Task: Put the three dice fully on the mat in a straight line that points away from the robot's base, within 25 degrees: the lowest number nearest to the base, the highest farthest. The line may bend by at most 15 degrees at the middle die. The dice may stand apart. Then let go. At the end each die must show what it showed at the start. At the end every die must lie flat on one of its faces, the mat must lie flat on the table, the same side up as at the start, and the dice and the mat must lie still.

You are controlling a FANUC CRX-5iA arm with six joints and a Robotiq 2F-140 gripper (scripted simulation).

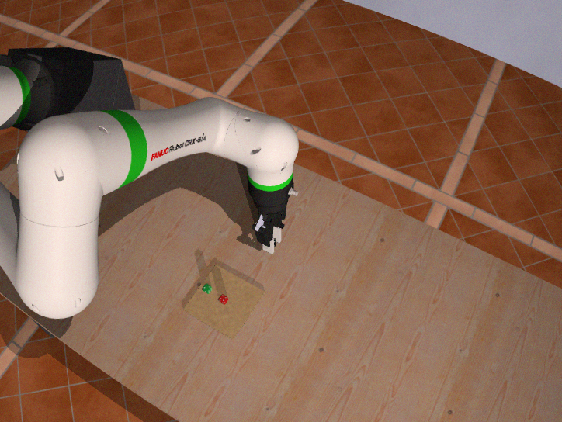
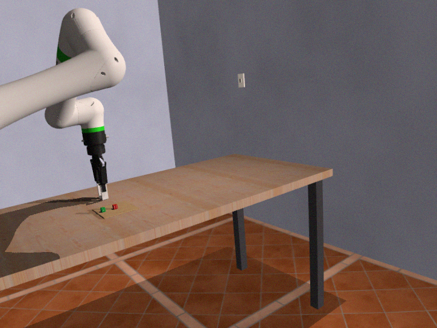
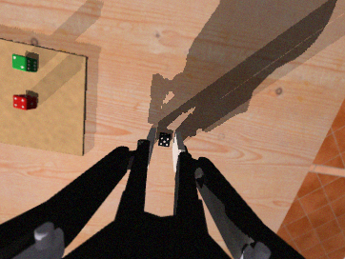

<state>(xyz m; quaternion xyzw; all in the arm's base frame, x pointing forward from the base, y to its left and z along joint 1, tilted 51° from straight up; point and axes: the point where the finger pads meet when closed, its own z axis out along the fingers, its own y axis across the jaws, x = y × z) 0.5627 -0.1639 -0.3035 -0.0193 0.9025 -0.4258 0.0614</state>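
Now: the red die 190 mm to the right of my hand, 30 mm behind it and 20 mm below it. From my hand the other things lie so: green die: 180 mm to the right, 80 mm behind, 20 mm below; tan mat: 190 mm to the right, 30 mm below, 30 mm behind; black die: 30 mm below.
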